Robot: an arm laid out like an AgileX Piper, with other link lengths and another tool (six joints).
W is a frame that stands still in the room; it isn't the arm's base.
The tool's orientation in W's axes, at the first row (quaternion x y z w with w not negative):
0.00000 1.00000 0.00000 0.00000
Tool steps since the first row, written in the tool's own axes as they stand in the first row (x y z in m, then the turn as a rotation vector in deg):
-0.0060 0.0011 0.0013 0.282 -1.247 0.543
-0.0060 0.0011 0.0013 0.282 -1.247 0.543
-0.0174 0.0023 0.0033 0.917 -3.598 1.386
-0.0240 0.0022 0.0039 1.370 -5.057 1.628
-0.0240 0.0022 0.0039 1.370 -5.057 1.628
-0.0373 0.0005 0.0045 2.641 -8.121 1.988
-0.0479 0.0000 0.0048 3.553 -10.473 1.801
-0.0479 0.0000 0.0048 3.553 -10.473 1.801
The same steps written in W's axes. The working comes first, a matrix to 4 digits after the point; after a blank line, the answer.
The tool's axes in the first row as the columns of a matrix, in W's axes (used below as rounded here):
-1.0000 0.0000 0.0000
0.0000 1.0000 0.0000
0.0000 0.0000 -1.0000

0.0060 0.0011 -0.0013 -0.282 -1.247 -0.543
0.0060 0.0011 -0.0013 -0.282 -1.247 -0.543
0.0174 0.0023 -0.0033 -0.917 -3.598 -1.386
0.0240 0.0022 -0.0039 -1.370 -5.057 -1.628
0.0240 0.0022 -0.0039 -1.370 -5.057 -1.628
0.0373 0.0005 -0.0045 -2.641 -8.121 -1.988
0.0479 0.0000 -0.0048 -3.553 -10.473 -1.801
0.0479 0.0000 -0.0048 -3.553 -10.473 -1.801

